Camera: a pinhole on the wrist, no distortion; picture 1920 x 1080 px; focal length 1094.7 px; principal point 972.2 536.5 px. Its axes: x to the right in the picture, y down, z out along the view. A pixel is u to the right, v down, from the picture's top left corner.
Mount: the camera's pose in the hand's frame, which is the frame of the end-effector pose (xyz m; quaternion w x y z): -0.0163 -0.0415 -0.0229 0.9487 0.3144 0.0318 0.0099
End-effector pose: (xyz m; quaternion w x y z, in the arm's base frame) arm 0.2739 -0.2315 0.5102 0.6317 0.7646 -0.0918 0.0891
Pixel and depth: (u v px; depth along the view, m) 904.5 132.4 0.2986
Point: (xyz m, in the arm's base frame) 0.3405 -0.3225 0.1853
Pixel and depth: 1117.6 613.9 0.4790
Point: 0.4333 -0.5492 0.1776
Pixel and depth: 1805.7 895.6 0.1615
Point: 0.4128 -0.3470 0.4294
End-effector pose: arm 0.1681 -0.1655 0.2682 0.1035 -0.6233 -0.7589 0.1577
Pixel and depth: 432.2 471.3 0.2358
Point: -0.0469 -0.3320 0.1936
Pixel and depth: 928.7 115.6 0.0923
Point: 0.0460 -0.2040 0.2870
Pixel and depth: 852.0 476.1 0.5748
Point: -0.3490 -0.3236 0.0300
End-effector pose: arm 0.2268 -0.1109 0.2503 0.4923 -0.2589 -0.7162 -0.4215
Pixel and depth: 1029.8 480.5 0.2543
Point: -0.0218 -0.0674 0.1649
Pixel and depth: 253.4 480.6 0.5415
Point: -0.1611 0.0544 -0.2648
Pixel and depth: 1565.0 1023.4 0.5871
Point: -0.3214 0.2904 0.4117
